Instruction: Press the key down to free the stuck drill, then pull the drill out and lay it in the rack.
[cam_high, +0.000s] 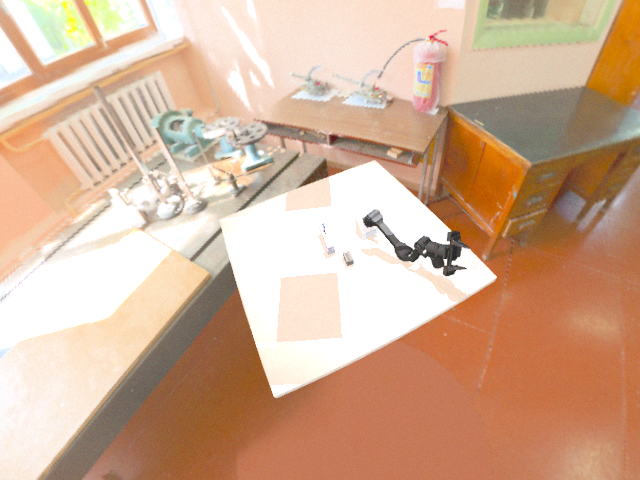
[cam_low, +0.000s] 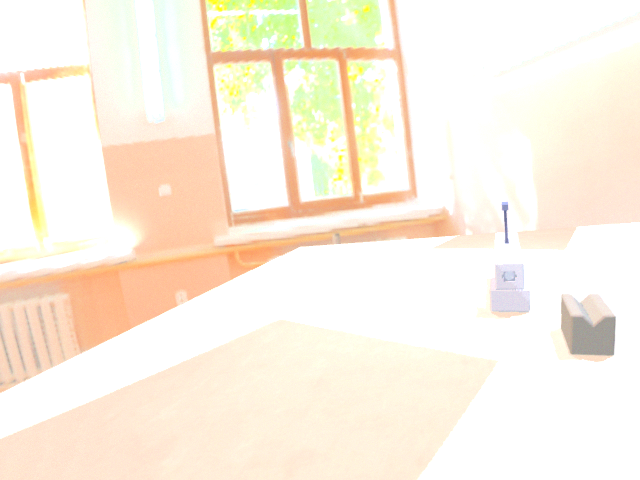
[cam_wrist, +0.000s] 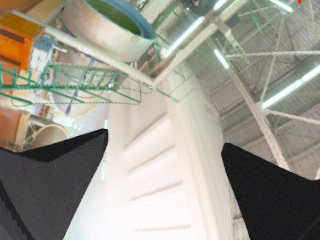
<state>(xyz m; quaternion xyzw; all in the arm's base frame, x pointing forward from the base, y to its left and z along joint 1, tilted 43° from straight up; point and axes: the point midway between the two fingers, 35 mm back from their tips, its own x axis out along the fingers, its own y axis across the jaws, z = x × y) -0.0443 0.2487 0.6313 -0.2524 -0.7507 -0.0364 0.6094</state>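
Now: the drill 690 mm to the right of my gripper tip, 350 mm below it and 290 mm ahead of it. The rest, counted from my gripper tip: holder block 710 mm to the right, 360 mm below, 290 mm ahead; grey v-notched rack 530 mm to the right, 390 mm below, 250 mm ahead.
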